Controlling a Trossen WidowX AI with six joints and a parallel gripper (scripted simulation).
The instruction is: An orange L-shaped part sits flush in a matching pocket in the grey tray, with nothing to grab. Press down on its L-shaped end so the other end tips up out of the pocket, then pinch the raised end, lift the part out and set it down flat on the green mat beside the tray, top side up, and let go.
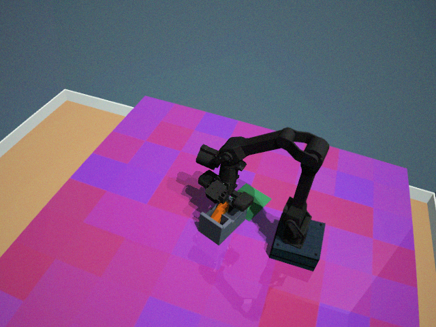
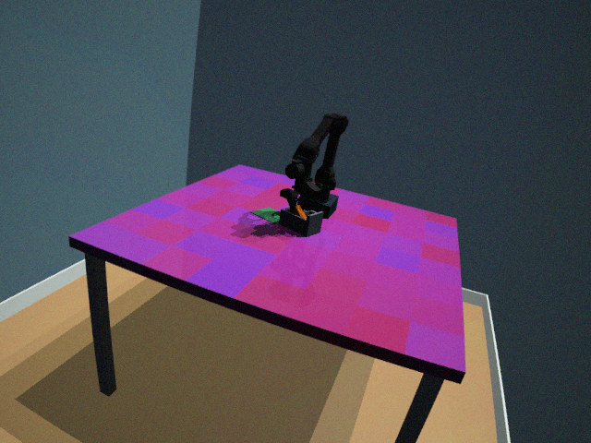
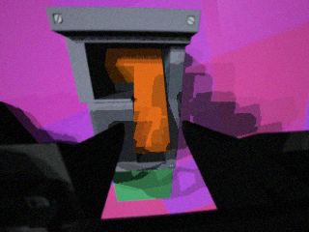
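Right now my gripper tip is 1 cm past the orange L-shaped part, 4 cm to the right of it and 3 cm above it. Round my gripper tip: green mat: 4 cm behind, 14 cm to the right, 9 cm below.
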